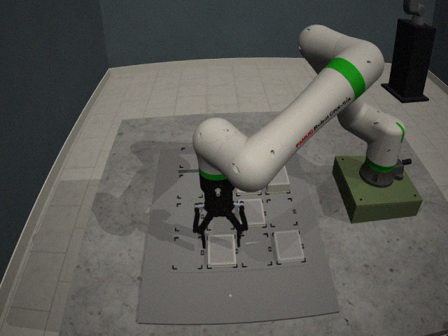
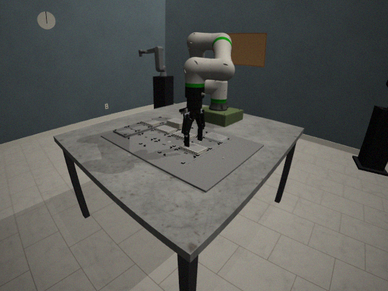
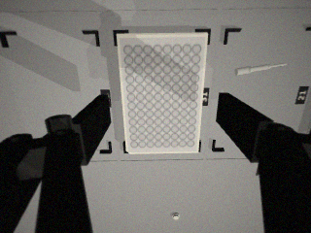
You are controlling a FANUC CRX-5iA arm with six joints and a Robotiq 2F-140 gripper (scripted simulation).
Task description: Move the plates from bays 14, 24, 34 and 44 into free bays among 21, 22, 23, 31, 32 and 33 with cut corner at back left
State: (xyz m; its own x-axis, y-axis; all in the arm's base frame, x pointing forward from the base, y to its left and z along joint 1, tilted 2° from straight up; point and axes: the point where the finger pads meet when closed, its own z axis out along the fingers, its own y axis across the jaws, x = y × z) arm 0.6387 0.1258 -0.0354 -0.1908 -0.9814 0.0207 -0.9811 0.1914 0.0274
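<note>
My gripper is now 10 cm past the white pointed piece, 6 cm above it and 1 cm to the left of it. The rest, counted from my hand: sealed deep-well block: 28 cm to the right, 27 cm behind, 4 cm below.
</note>
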